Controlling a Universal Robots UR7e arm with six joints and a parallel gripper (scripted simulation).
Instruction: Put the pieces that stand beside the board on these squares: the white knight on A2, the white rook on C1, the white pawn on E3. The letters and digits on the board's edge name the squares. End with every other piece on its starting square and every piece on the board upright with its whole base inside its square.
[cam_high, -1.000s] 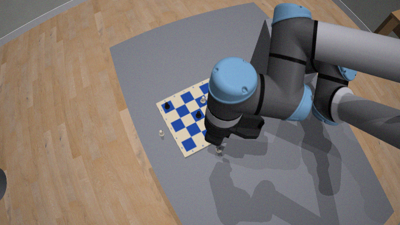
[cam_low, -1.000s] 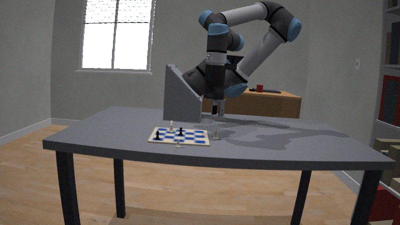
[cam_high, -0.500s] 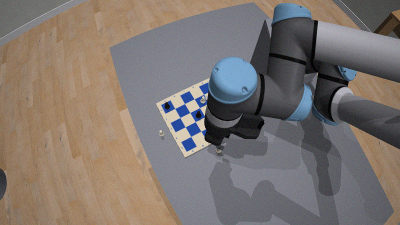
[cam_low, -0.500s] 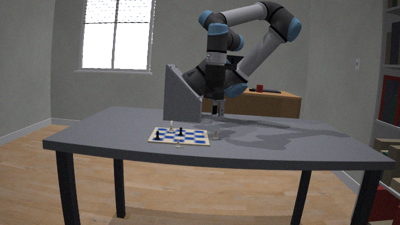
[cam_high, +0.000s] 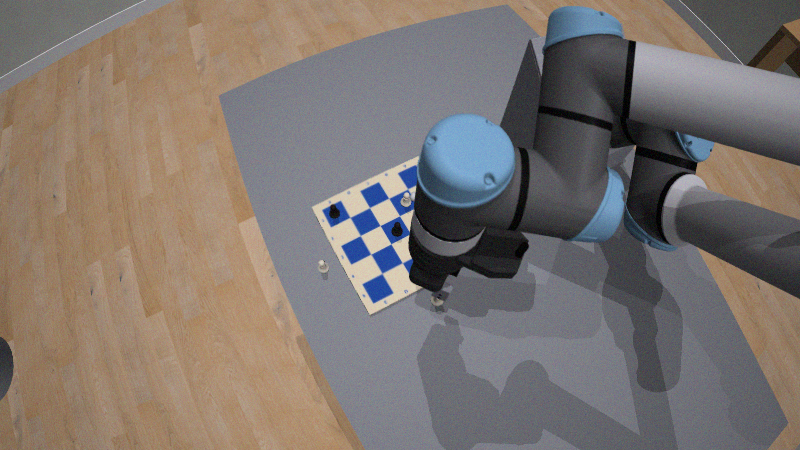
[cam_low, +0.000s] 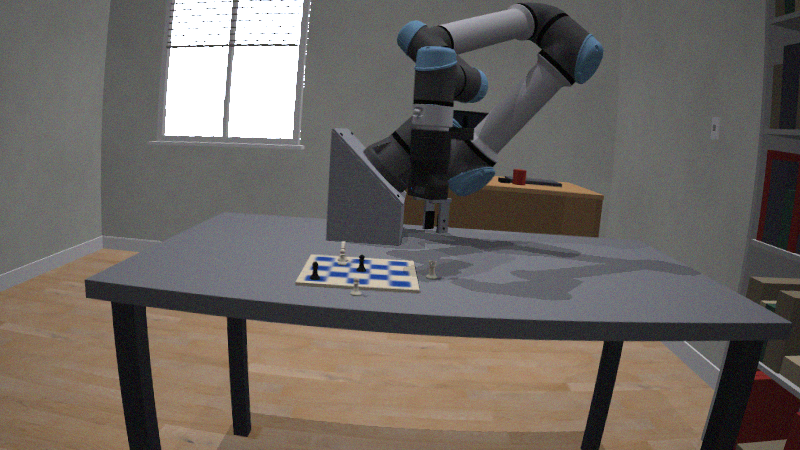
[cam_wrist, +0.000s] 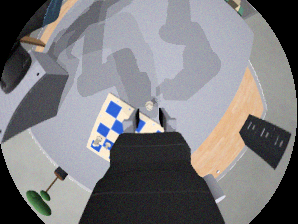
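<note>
Right now the white rook is 90 mm below my hand. The rest, counted from my hand: chessboard 140 mm to the right, 110 mm below, 10 mm ahead; then white knight 180 mm to the right, 90 mm below, 60 mm behind.
</note>
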